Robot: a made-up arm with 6 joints.
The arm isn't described. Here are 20 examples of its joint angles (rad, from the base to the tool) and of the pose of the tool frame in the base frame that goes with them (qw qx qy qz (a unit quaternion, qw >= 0); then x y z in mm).
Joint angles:
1: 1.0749 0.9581 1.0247 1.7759 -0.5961 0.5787
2: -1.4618 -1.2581 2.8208 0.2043 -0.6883 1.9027
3: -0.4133 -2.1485 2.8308 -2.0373 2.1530 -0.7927
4: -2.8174 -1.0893 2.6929 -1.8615 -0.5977 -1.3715
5: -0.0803 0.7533 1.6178 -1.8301 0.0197 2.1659
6: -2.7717 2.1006 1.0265 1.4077 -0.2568 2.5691
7: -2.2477 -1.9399 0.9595 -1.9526 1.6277 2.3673
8: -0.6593 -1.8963 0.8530 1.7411 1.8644 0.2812
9: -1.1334 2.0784 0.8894 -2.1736 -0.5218 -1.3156
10: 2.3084 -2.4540 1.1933 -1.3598 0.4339 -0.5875
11: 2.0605 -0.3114 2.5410 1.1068 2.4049 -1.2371
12: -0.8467 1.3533 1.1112 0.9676 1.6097 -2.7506
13: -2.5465 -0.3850 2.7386 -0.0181 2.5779 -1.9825
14: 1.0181 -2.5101 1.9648 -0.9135 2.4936 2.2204
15: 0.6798 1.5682 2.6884 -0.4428 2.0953 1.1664
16: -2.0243 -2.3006 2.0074 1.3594 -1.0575 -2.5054
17: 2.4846 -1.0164 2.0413 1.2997 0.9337 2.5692
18: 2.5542 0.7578 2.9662 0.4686 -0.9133 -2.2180
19: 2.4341 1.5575 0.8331 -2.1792 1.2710 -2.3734
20: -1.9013 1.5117 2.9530 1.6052 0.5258 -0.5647
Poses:
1: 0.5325 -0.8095 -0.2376 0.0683 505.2 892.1 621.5
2: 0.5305 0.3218 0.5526 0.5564 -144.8 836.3 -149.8
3: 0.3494 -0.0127 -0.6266 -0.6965 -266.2 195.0 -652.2
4: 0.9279 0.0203 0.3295 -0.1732 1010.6 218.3 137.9
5: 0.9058 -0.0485 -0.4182 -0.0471 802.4 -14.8 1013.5
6: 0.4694 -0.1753 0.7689 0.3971 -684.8 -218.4 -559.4
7: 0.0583 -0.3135 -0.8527 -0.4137 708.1 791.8 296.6
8: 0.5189 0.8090 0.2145 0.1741 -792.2 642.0 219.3
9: 0.5646 -0.6944 0.4043 0.1884 364.8 -440.7 -641.5
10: 0.9139 -0.2670 0.3014 -0.0506 675.4 -702.8 -318.3
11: 0.2733 0.1362 0.9502 0.0628 444.4 -678.4 715.2
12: 0.5261 0.7496 0.0209 0.4011 713.8 -868.1 230.4
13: 0.1227 -0.3560 0.7917 0.4811 632.5 548.2 641.9
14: 0.4636 -0.8008 -0.2800 -0.2557 -201.9 -449.6 -728.4
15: 0.2233 0.4461 -0.7295 -0.4680 643.5 405.2 748.6
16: 0.2944 -0.3194 -0.2693 0.8595 171.5 491.2 -676.8
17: 0.7105 -0.1183 0.2279 -0.6552 893.9 -639.9 455.2
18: 0.3898 -0.6125 -0.5782 -0.3722 157.3 61.3 1060.4
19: 0.0586 -0.8983 -0.2445 0.3603 -699.0 502.5 -299.0
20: 0.3172 -0.7900 -0.0204 -0.5242 -96.6 -376.3 919.2
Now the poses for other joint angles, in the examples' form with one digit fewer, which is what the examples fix.
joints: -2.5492 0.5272 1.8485 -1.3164 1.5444 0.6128
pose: 0.131 0.569 0.769 0.260 -373 -251 1179
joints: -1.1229 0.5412 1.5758 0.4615 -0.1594 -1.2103
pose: 0.757 0.168 -0.579 -0.251 134 -558 1188
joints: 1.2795 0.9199 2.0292 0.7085 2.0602 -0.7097
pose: 0.250 -0.219 0.772 -0.542 279 484 1086
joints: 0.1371 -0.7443 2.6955 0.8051 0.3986 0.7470
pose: 0.265 -0.094 0.742 0.608 -884 -193 294
